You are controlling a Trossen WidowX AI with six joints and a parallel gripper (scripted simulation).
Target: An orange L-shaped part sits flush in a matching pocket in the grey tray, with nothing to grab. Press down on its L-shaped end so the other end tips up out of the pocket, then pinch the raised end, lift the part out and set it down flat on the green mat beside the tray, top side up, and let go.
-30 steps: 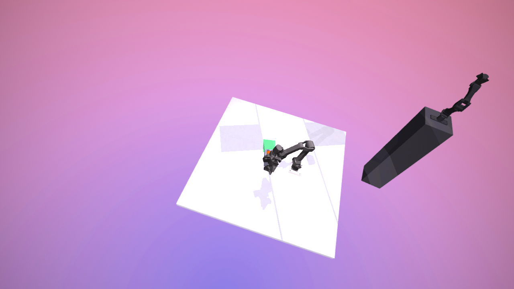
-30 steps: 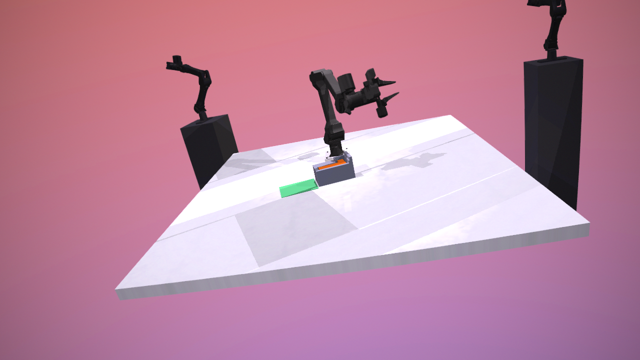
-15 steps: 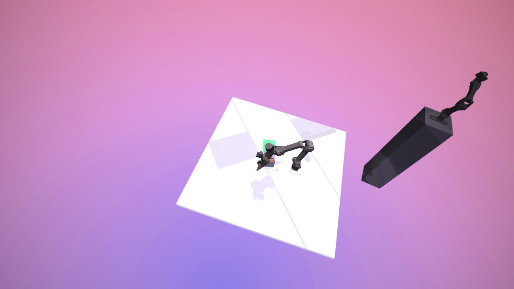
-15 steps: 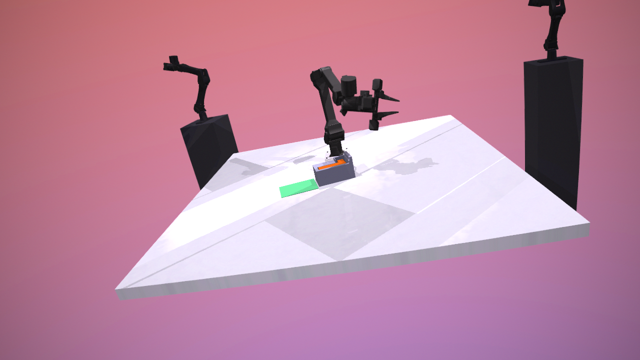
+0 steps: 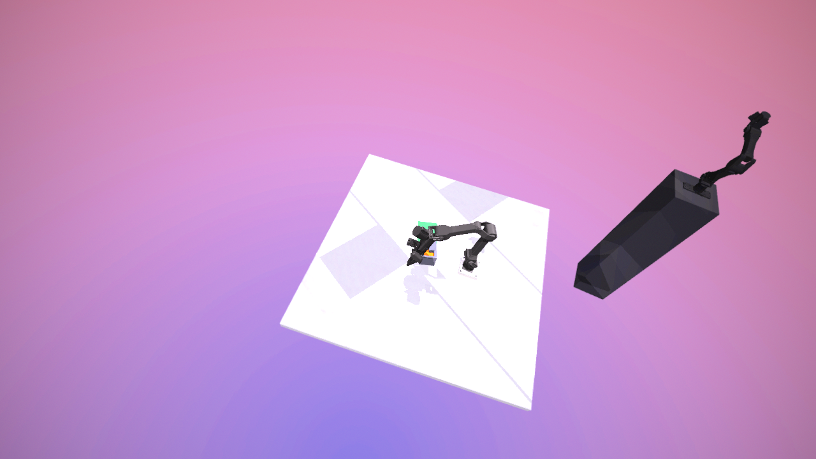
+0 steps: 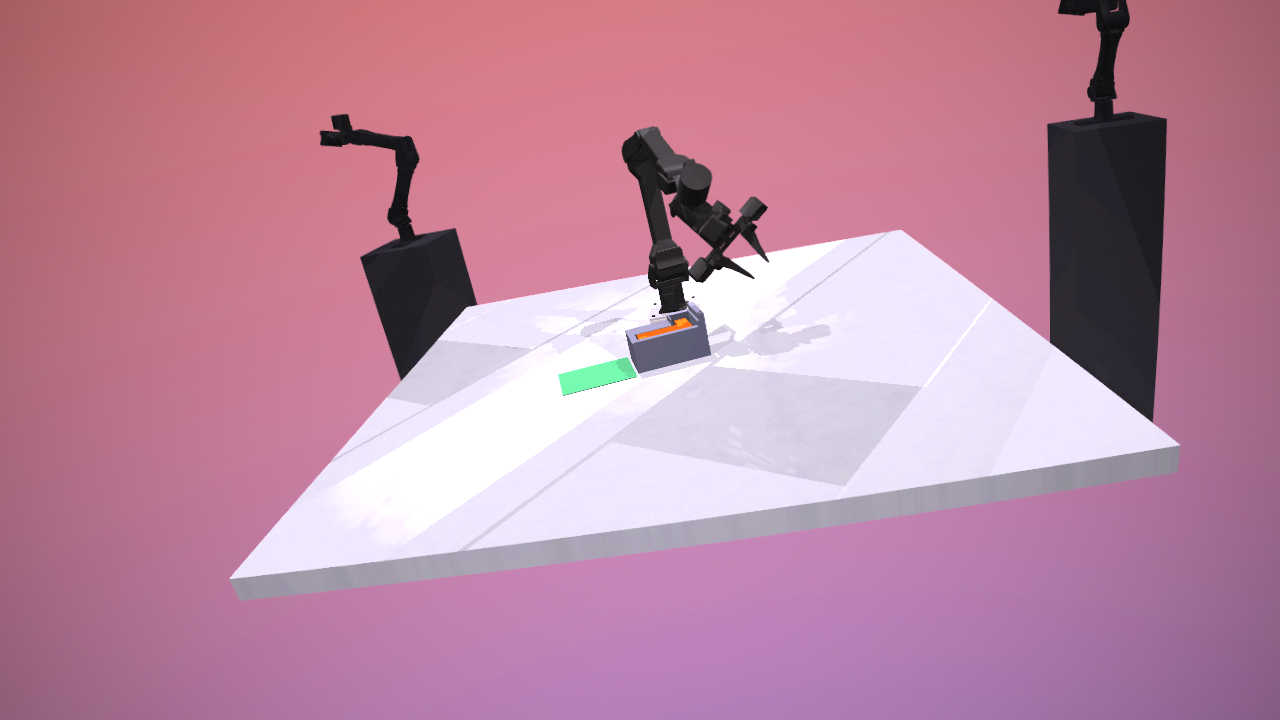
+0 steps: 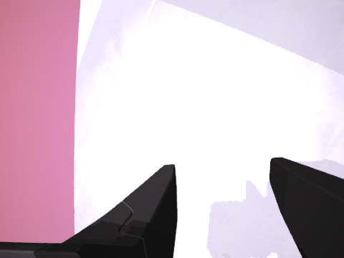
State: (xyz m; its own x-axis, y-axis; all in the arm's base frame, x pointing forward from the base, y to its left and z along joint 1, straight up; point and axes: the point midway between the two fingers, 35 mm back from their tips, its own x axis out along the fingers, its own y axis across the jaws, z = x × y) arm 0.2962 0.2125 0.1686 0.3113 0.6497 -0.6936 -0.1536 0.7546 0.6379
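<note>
Right now the orange l-shaped part is 6 cm behind my gripper tip, 20 cm to the right of it and 12 cm below it. Round my gripper tip: green mat (36 cm to the right, 18 cm below).
</note>
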